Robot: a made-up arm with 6 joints.
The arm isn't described. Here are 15 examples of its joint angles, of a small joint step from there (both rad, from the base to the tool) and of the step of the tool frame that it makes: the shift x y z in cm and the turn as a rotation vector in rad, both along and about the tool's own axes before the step.
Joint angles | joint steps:
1: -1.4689 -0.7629 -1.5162 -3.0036 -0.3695 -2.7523 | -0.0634 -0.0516 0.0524 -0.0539 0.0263 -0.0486
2: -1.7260 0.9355 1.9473 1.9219 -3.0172 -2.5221 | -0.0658 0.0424 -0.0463 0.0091 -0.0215 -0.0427
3: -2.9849 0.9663 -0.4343 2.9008 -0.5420 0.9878 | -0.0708 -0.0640 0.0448 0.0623 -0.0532 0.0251
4: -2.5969 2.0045 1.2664 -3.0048 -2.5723 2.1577 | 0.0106 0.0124 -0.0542 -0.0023 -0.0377 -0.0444
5: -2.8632 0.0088 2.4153 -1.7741 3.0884 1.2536 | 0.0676 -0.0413 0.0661 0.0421 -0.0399 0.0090
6: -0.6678 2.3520 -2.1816 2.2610 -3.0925 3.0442 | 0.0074 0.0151 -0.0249 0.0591 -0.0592 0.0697
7: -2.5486 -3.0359 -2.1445 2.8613 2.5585 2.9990 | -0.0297 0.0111 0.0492 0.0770 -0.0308 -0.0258
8: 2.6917 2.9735 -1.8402 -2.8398 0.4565 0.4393 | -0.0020 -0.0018 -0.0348 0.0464 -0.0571 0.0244
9: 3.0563 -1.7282 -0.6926 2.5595 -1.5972 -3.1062 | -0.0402 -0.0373 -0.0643 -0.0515 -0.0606 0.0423
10: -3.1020 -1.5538 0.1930 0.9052 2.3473 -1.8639 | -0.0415 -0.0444 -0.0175 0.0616 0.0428 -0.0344
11: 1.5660 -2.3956 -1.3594 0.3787 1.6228 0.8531 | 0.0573 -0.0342 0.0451 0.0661 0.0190 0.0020
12: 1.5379 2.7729 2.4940 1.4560 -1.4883 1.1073 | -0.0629 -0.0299 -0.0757 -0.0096 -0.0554 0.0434
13: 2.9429 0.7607 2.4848 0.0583 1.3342 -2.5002 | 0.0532 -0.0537 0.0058 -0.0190 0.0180 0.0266
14: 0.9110 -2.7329 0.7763 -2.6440 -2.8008 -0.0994 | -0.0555 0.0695 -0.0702 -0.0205 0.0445 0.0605
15: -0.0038 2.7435 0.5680 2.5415 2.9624 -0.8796 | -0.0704 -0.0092 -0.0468 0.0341 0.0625 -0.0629
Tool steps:
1: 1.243 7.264 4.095 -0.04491 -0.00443 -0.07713
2: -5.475 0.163 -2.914 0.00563 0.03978 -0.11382
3: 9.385 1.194 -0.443 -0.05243 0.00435 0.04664
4: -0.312 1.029 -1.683 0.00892 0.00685 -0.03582
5: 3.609 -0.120 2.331 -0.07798 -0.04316 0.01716
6: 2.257 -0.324 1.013 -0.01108 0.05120 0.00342
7: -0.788 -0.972 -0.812 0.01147 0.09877 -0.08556
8: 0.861 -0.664 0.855 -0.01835 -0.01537 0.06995
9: -2.143 -0.611 -9.017 0.01565 -0.03801 0.08086
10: -8.582 -1.187 0.977 -0.04175 0.00257 -0.12490
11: -2.338 0.724 -0.885 0.02027 0.04080 -0.02476
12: 2.363 3.701 -0.435 -0.03152 0.03588 0.15243
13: -3.037 0.363 1.130 -0.03770 0.06683 0.01219
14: 7.589 -0.554 -1.651 -0.04398 0.01804 0.04386
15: -2.371 2.587 0.716 -0.08639 0.07584 -0.16885
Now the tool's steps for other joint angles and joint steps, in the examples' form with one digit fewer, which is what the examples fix.
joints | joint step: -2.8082 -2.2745 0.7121 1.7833 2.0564 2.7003 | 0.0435 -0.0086 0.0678 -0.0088 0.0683 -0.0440
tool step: -3.33 -0.63 -4.52 0.0222 -0.0040 0.0020
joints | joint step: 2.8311 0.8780 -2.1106 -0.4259 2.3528 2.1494 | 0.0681 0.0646 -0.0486 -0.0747 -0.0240 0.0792
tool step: -2.60 -5.08 1.17 0.0142 -0.0127 0.1511
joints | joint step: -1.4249 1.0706 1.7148 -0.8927 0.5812 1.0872 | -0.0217 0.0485 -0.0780 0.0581 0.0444 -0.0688
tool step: -2.85 0.13 3.78 0.0163 0.0343 0.0113
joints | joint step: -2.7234 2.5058 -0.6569 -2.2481 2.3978 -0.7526 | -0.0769 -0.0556 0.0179 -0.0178 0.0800 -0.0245
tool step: -4.69 -4.05 4.40 -0.1028 0.1251 -0.0375
